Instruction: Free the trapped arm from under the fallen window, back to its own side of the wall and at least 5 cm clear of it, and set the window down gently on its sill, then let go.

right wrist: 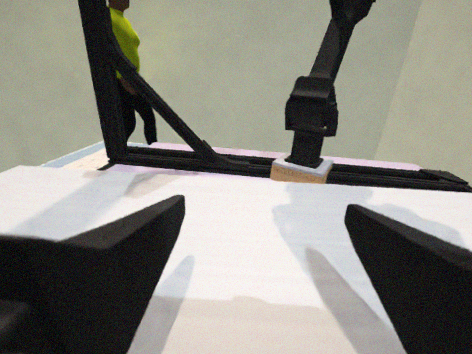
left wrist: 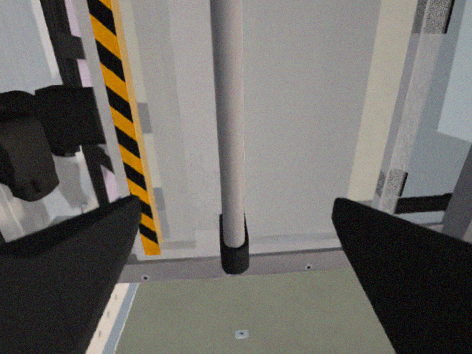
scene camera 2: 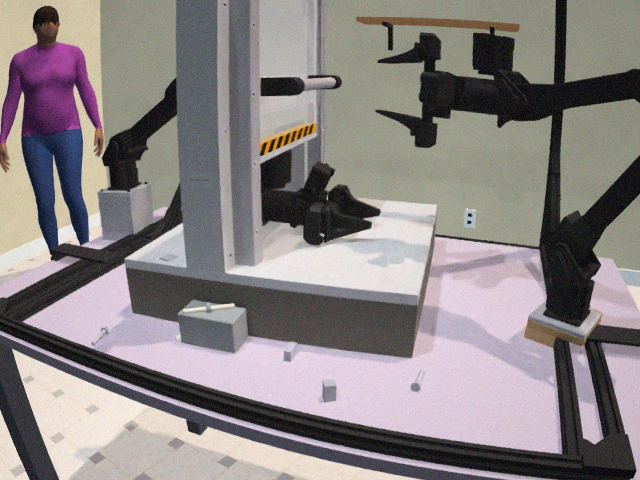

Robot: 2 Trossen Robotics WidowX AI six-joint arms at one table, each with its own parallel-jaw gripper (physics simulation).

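Frame: origin at the left arm's base, x ahead, y left, z up, level; millimetres.
Seen in the pictures: left gripper, between the fingertips: [left wrist: 238,207] [scene camera 2: 377,86]; right gripper, between the fingertips: [right wrist: 264,207] [scene camera 2: 376,218]; left arm's base, origin of its link: [right wrist: 304,160] [scene camera 2: 567,313]; right arm's base, origin of its link: [scene camera 2: 124,187].
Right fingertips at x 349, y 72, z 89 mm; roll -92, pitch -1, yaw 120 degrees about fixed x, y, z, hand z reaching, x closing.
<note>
Offsets run from my right fingertips to a thing's middle. "spot": to the spot under its first point.
The window {spot: dy +100, dx +119, dz +295 mm} [scene camera 2: 284,46] [left wrist: 300,125] is a pale panel with a striped lower edge {spot: dy +87, dx +125, dz +132 mm} [scene camera 2: 288,139] [left wrist: 122,110] and a grey bar handle {spot: dy +49, dx +86, dz +231 mm} [scene camera 2: 320,82] [left wrist: 231,125]. It stands raised in the wall's frame [scene camera 2: 204,155]. The right arm [scene camera 2: 284,206] [left wrist: 70,120] passes through the opening under it; whether they touch is unclear. My right gripper [scene camera 2: 374,218] [right wrist: 264,207] is open and empty, low above the white platform [scene camera 2: 336,268] on the picture-right side of the wall. My left gripper [scene camera 2: 378,86] [left wrist: 238,207] is open and empty, facing the handle from the right, fingertips above and below its level, apart from it. The sill is hidden.
A grey block [scene camera 2: 211,328] with a pale stick stands before the platform. Two small grey blocks {dy +259, dx -76, dz -120 mm} [scene camera 2: 290,351] {dy +290, dx -183, dz -116 mm} [scene camera 2: 329,390] and two bolts {dy +463, dx +146, dz -123 mm} [scene camera 2: 100,335] {dy +185, dx -242, dz -123 mm} [scene camera 2: 418,380] lie on the table. A brown shelf [scene camera 2: 439,23] hangs behind my left gripper. A person [scene camera 2: 51,93] stands at the left.
</note>
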